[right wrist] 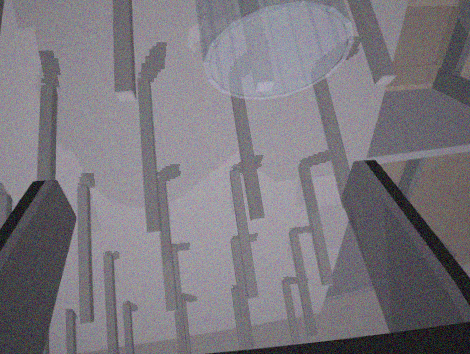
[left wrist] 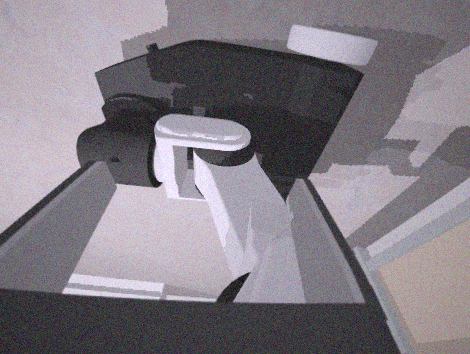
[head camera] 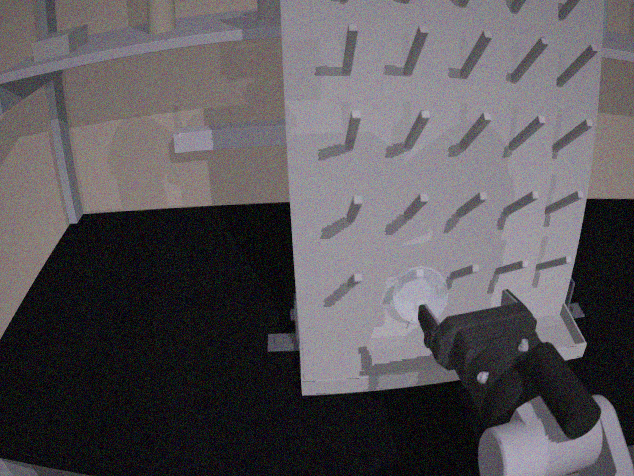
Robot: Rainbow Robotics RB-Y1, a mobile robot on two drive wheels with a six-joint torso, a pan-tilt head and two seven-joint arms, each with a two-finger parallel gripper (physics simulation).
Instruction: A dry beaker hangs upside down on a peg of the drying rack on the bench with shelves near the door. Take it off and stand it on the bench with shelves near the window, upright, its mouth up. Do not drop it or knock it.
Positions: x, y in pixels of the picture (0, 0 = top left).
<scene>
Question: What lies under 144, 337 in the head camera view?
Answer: A black bench.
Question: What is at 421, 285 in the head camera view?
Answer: A clear beaker.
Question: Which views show my left gripper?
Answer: The left wrist view only.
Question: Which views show my right gripper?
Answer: The right wrist view and the head camera view only.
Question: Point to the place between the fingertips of my right gripper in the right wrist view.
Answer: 210, 189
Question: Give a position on a clear beaker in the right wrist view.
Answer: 259, 57
</scene>
